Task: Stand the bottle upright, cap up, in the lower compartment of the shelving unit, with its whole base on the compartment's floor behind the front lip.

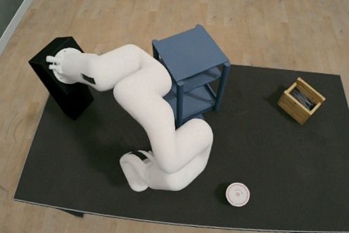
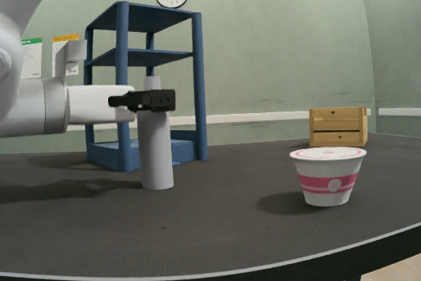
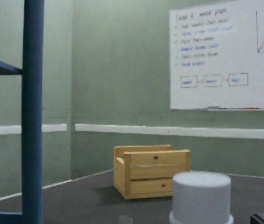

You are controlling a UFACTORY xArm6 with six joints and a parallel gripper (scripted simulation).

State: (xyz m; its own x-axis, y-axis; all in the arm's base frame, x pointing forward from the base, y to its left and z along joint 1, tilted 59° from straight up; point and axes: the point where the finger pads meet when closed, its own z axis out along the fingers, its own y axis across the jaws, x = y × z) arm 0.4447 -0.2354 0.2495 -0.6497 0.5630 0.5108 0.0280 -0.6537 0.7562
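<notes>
Now: the bottle 2 cm below my hand. The rest, counted from my hand: pink cup (9 cm ahead, 25 cm to the right, 9 cm below); shelving unit (11 cm ahead, 27 cm to the left, 5 cm above); wooden crate (60 cm ahead, 8 cm below).
</notes>
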